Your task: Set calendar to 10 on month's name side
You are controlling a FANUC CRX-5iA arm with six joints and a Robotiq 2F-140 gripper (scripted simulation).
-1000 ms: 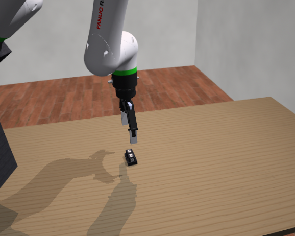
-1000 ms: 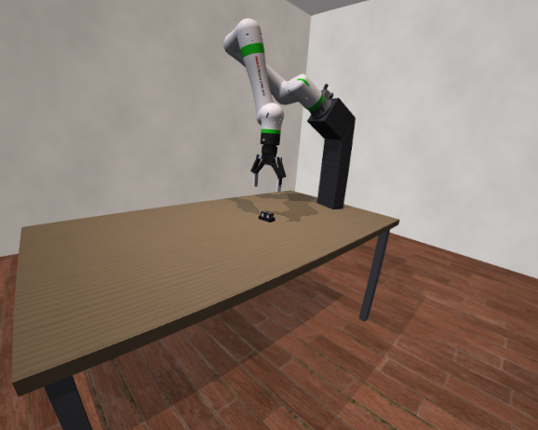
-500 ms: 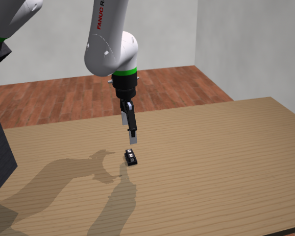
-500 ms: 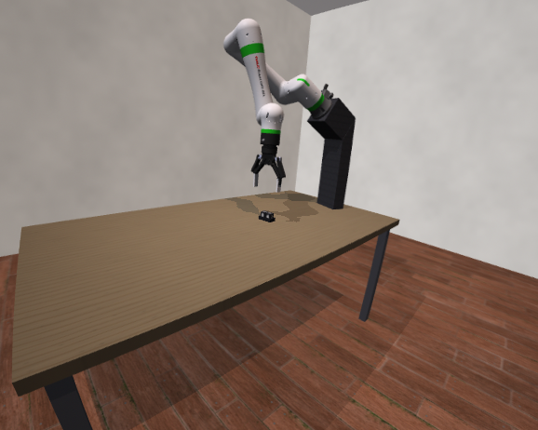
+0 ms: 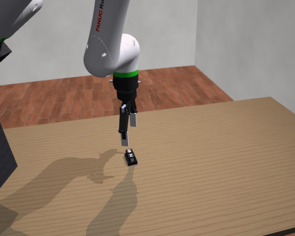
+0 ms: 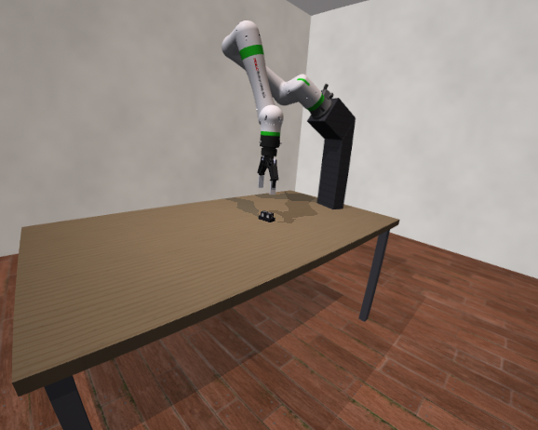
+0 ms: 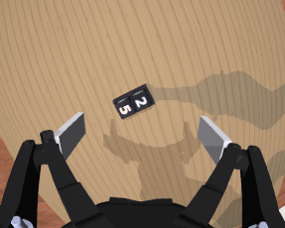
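Right now the cube is 13 cm below my hand. From my hand the other things lie so: black tray: 2 cm to the left, 15 cm below.
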